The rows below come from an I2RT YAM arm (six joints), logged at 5 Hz.
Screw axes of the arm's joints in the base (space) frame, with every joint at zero. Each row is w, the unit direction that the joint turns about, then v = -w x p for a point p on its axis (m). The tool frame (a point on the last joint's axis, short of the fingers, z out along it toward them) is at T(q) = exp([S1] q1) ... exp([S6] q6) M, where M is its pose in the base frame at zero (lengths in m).
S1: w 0 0 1 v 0.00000 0.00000 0.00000
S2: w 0 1 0 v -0.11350 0.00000 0.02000
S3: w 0 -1 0 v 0.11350 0.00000 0.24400
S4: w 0 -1 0 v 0.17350 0.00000 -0.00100
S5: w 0 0 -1 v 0.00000 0.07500 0.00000
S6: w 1 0 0 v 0.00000 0.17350 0.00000
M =
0 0 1 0.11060
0 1 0 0.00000
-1 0 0 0.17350
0 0 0 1
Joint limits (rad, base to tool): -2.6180..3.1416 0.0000..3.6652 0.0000..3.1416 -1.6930..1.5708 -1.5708..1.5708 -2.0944..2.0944
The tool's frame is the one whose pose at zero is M.
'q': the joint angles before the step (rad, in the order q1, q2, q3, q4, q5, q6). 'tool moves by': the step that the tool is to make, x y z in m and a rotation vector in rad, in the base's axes. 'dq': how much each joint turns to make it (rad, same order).
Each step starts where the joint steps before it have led.
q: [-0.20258, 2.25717, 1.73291, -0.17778, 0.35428, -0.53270]
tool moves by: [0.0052, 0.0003, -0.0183, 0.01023, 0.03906, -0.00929]
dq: [0.00310, 0.05040, 0.02496, -0.01857, 0.00781, 0.01054]
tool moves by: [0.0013, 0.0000, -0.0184, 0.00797, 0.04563, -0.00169]
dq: [0.00066, 0.03861, 0.00580, -0.01379, 0.00253, 0.00082]
